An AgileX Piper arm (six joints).
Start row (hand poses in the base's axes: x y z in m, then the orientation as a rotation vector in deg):
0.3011, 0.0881, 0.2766, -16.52, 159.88, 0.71
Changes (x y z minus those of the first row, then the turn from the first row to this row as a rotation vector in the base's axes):
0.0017, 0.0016, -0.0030, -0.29, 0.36, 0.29
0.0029, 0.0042, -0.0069, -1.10, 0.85, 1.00
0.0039, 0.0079, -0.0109, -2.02, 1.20, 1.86
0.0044, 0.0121, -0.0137, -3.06, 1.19, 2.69
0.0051, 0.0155, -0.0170, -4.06, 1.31, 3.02
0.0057, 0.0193, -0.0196, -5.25, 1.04, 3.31
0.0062, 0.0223, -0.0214, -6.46, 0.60, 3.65
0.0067, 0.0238, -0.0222, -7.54, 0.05, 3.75
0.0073, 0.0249, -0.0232, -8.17, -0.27, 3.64
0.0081, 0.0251, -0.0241, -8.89, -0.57, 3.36
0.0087, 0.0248, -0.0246, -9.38, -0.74, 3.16
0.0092, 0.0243, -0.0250, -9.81, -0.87, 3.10
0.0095, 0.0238, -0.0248, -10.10, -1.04, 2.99
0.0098, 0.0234, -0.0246, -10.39, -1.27, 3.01
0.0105, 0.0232, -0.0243, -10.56, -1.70, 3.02
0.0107, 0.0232, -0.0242, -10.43, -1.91, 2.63
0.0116, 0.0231, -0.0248, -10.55, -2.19, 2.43
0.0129, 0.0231, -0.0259, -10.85, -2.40, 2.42
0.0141, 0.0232, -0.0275, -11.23, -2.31, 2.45
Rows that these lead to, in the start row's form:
0.3028, 0.0897, 0.2736, -17.02, 160.22, 0.43
0.3040, 0.0923, 0.2697, -18.25, 160.66, -0.47
0.3050, 0.0960, 0.2657, -19.72, 160.94, -1.50
0.3055, 0.1002, 0.2629, -21.13, 160.85, -2.77
0.3062, 0.1036, 0.2596, -21.86, 160.96, -4.08
0.3068, 0.1074, 0.2570, -22.53, 160.68, -5.72
0.3073, 0.1104, 0.2552, -23.25, 160.20, -7.39
0.3078, 0.1119, 0.2544, -23.60, 159.64, -8.94
0.3084, 0.1130, 0.2534, -23.56, 159.34, -9.88
0.3092, 0.1132, 0.2525, -23.31, 159.09, -10.99
0.3098, 0.1129, 0.2520, -23.13, 158.94, -11.74
0.3103, 0.1124, 0.2516, -23.14, 158.82, -12.36
0.3106, 0.1119, 0.2518, -23.03, 158.66, -12.81
0.3109, 0.1115, 0.2520, -23.11, 158.42, -13.23
0.3116, 0.1113, 0.2523, -23.12, 157.98, -13.50
0.3118, 0.1113, 0.2524, -22.52, 157.84, -13.43
0.3127, 0.1112, 0.2518, -22.25, 157.59, -13.66
0.3140, 0.1112, 0.2507, -22.28, 157.37, -14.10
0.3152, 0.1113, 0.2491, -22.42, 157.44, -14.61

